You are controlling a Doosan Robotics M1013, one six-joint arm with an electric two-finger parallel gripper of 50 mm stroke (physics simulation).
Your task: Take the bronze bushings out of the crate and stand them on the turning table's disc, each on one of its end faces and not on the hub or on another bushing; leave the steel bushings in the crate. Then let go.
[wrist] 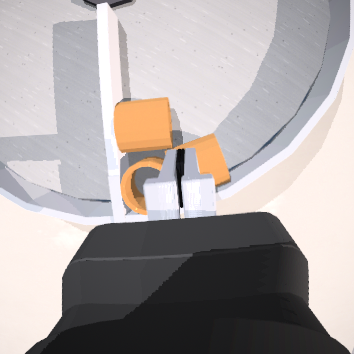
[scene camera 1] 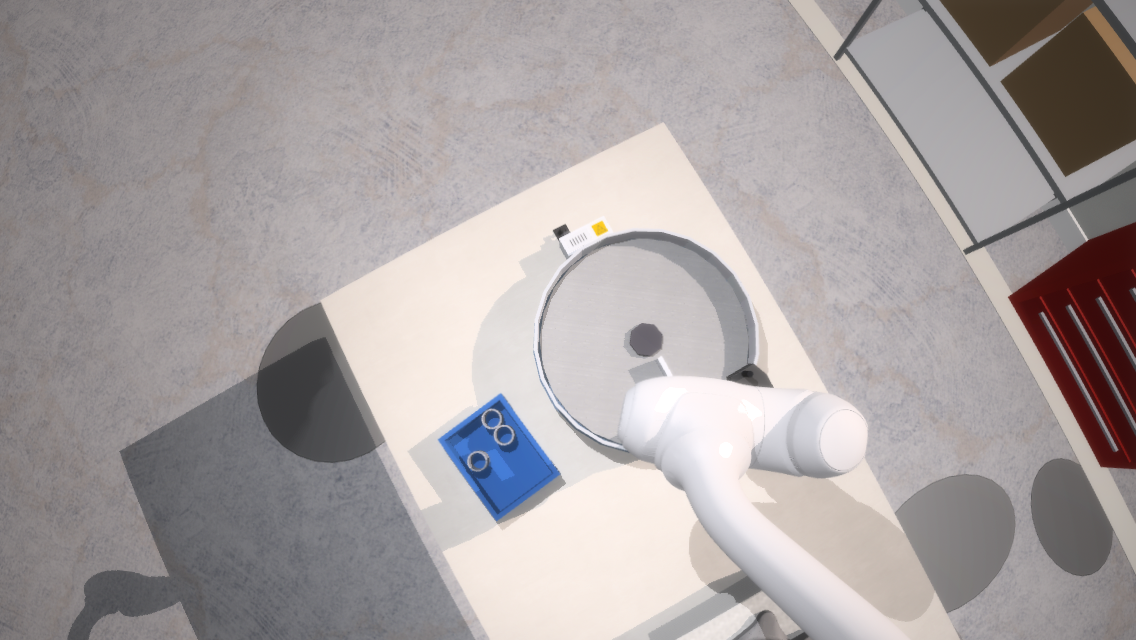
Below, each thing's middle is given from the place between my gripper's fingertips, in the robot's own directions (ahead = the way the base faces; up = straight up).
Labels:
Right now the turning table disc [scene camera 1: 622, 306] is 17 cm ahead of my hand, 2 cm to the left of it and 7 cm below it. Round my hand: blue crate [scene camera 1: 516, 471] 17 cm ahead, 38 cm to the left, 10 cm below.

